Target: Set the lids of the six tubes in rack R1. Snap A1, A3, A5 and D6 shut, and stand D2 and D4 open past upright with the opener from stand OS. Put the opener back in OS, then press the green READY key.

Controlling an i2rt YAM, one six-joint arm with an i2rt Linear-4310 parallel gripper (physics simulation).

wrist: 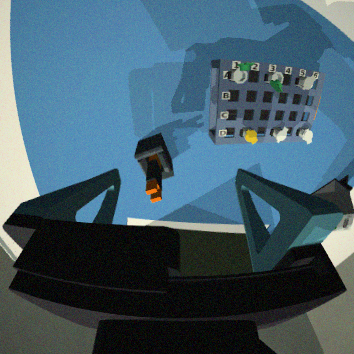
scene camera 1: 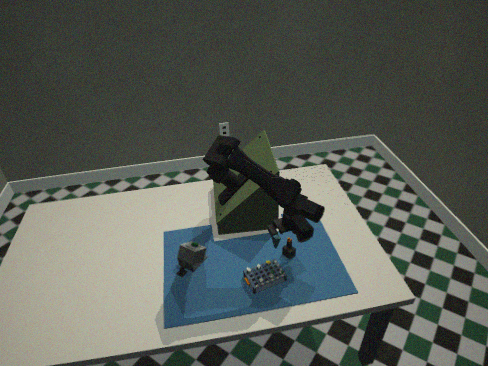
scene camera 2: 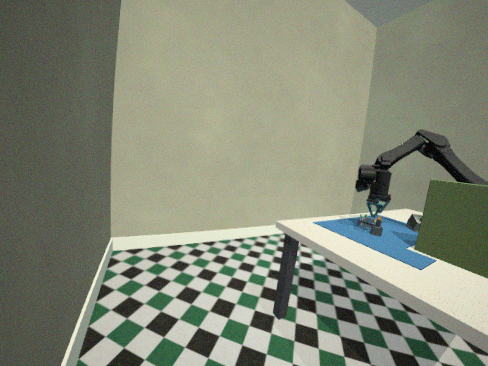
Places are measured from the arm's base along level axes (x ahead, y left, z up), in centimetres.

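Pixels of known places: gripper, fingertip midpoint: [wrist: 177,174] [scene camera 1: 287,244] [scene camera 2: 376,215]; arm's base at its link origin: [scene camera 1: 237,185] [scene camera 2: 477,220].
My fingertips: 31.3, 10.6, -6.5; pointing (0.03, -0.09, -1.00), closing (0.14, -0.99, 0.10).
For each thing: its top centre in the pictures, then the offset to it from my fingertips, as dx, dy, dz. "spot": a spot on its surface instead. Level surfaces: height alone.
- Rack R1 at its top centre: [wrist: 294,113] [scene camera 1: 263,267] [scene camera 2: 371,215] +6.1, -10.5, -2.5
- A1 tube at a spot on its surface: [wrist: 240,76] spot: +7.9, -5.1, -4.9
- A3 tube at its top centre: [wrist: 282,85] +8.1, -8.1, -2.5
- A5 tube at its top centre: [wrist: 308,82] +9.4, -12.4, -4.2
- yellow D2 cap at its top centre: [wrist: 251,136] +2.6, -7.8, -4.2
- white D4 cap at its top centre: [wrist: 281,134] +3.4, -11.5, -4.2
- white D6 cap at its top centre: [wrist: 309,136] +3.9, -15.4, -3.9
- orange-tipped opener at its top centre: [wrist: 153,195] [scene camera 1: 289,238] -2.2, +1.8, +0.1
- grey key box at a spot on its surface: [wrist: 334,196] spot: -6.0, -31.9, -4.9
- blue mat at its surface level: dz -8.4
- white table at its surface level: dz -8.7
Rack R1 [scene camera 1: 265,283] [wrist: 240,105] stands on the mat. In the wrist view, the A1 tube [wrist: 240,76] and A3 tube [wrist: 274,77] have green parts beside them; the A5 tube [wrist: 306,82] looks pale. In row D are the yellow D2 cap [wrist: 251,136], white D4 cap [wrist: 281,134] and white D6 cap [wrist: 306,135]. Exact lid angles are unclear. The orange-tipped opener [scene camera 1: 289,241] [scene camera 2: 379,218] [wrist: 154,176] is upright in stand OS [scene camera 1: 289,252] [scene camera 2: 376,231] [wrist: 150,144]. My gripper [scene camera 2: 375,215] [wrist: 177,174] is open and empty above the stand's area. The green READY key [scene camera 1: 195,244] tops a grey box.
The grey key box [scene camera 1: 192,257] [wrist: 334,196] stands at the mat's left in scene camera 1. A large green sloped panel [scene camera 1: 247,215] [scene camera 2: 455,225] stands behind the blue mat [scene camera 1: 230,305] [scene camera 2: 400,245] [wrist: 75,75], below the arm. The white table [scene camera 1: 100,260] surrounds the mat.
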